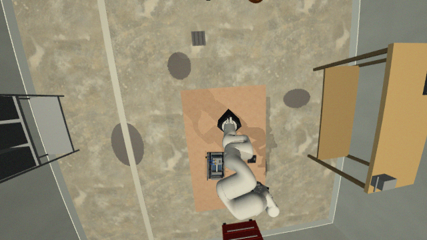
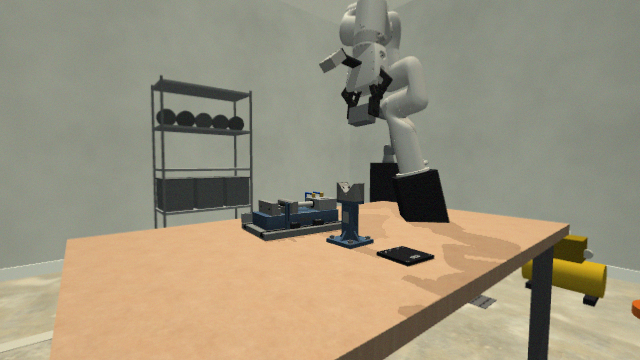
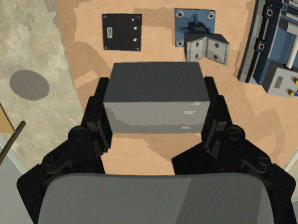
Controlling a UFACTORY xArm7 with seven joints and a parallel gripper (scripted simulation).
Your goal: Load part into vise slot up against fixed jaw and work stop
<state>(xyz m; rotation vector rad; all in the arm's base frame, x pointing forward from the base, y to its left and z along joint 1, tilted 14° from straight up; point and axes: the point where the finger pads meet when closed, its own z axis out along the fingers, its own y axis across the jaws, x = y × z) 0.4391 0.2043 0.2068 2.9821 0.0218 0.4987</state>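
Right now my hand is 200 mm above the grey V-block, 50 mm to the left of it and 30 mm past it. Round my hand: black infeed plate (330 mm below, 100 mm to the left, 40 mm behind); work stop (260 mm to the right, 250 mm below, 60 mm ahead); grey block (10 mm below).
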